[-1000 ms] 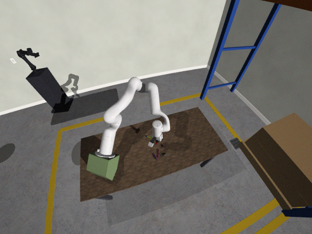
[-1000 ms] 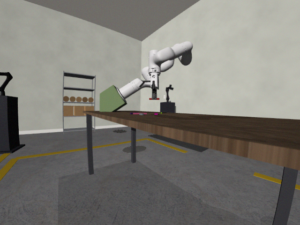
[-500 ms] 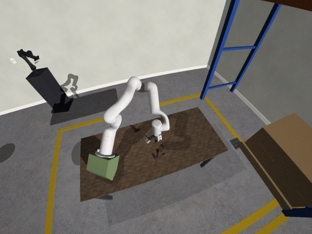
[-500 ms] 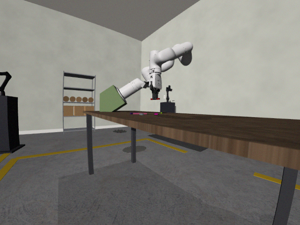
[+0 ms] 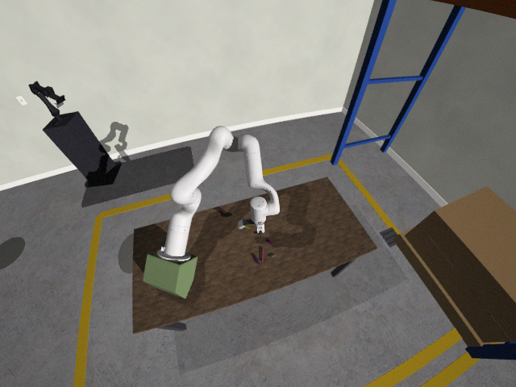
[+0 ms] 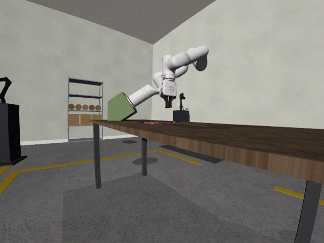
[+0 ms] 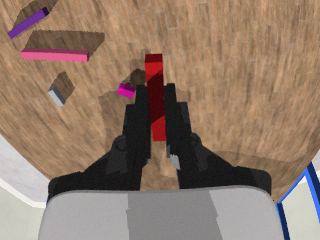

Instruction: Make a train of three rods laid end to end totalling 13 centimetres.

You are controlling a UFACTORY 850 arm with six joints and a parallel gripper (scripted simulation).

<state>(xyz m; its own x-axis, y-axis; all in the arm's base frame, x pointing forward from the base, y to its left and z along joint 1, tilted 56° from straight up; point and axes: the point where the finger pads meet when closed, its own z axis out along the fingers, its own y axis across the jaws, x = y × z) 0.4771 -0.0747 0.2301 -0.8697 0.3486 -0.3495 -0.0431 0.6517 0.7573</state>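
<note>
Right now the lime rod is 12 cm below my hand, 10 cm to the left of it and 8 cm behind it. Round my hand: magenta rod 12 cm below, 7 cm ahead, 4 cm to the right; pink rod 12 cm to the right, 12 cm below, 1 cm ahead; red rod 2 cm below.
</note>
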